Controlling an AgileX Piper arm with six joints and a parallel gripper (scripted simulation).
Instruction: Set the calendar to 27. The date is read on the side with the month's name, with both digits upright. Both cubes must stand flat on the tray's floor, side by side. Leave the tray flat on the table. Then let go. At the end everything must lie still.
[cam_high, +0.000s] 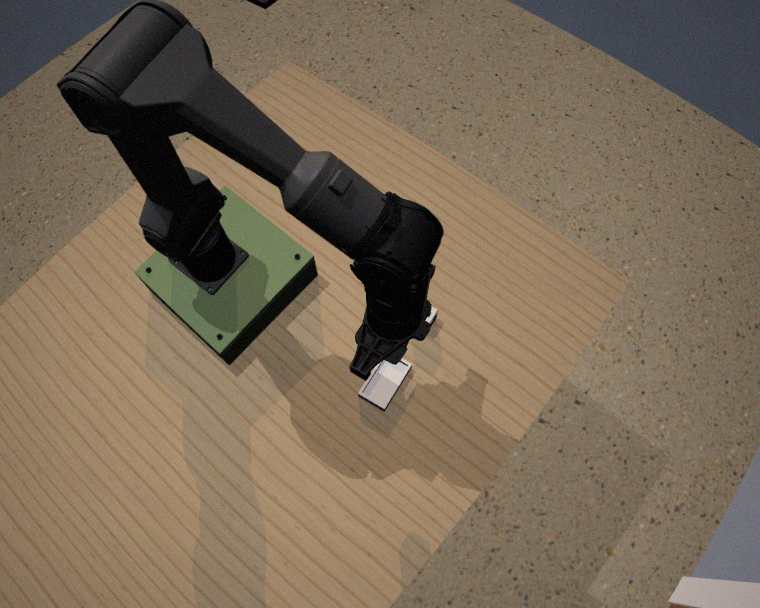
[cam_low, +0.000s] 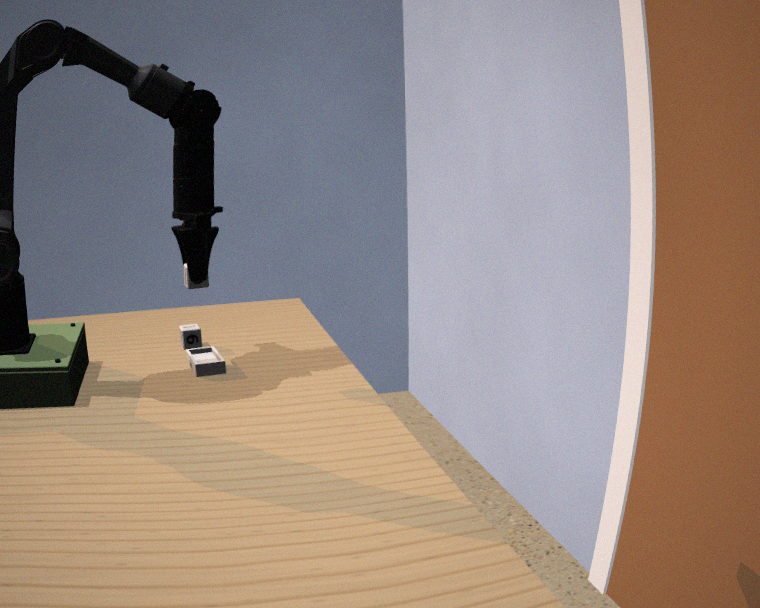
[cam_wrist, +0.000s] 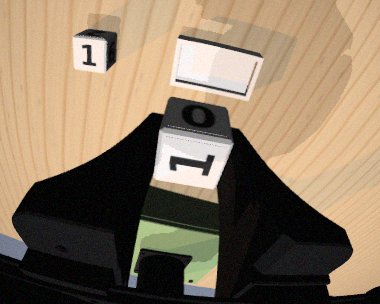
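Right now the white tray is 20 mm to the right of my hand and 110 mm below it.
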